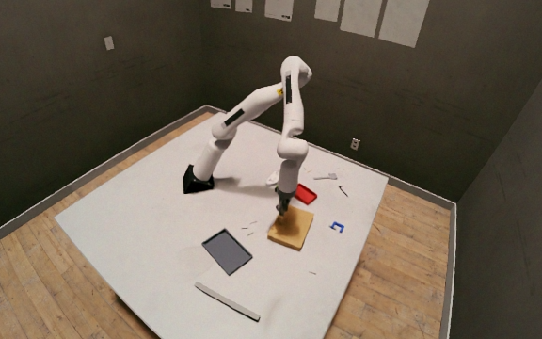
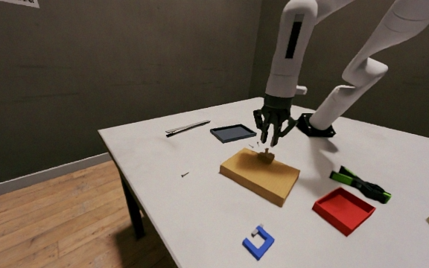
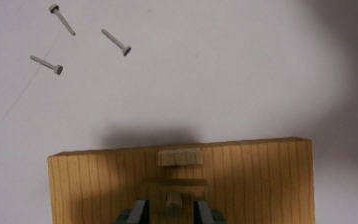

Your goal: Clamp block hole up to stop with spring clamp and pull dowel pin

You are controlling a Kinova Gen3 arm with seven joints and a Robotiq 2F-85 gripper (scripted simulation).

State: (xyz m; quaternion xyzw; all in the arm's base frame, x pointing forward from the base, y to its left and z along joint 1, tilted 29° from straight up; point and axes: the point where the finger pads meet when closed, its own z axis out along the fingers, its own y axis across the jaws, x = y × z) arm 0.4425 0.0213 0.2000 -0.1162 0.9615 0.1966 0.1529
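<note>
Right now the dowel pin is 50 mm below my hand. From my hand the other things lie so: grey tray 260 mm to the right, 100 mm below, 60 mm behind; red tray 220 mm to the left, 100 mm below, 60 mm behind; small wooden block 70 mm below.
</note>
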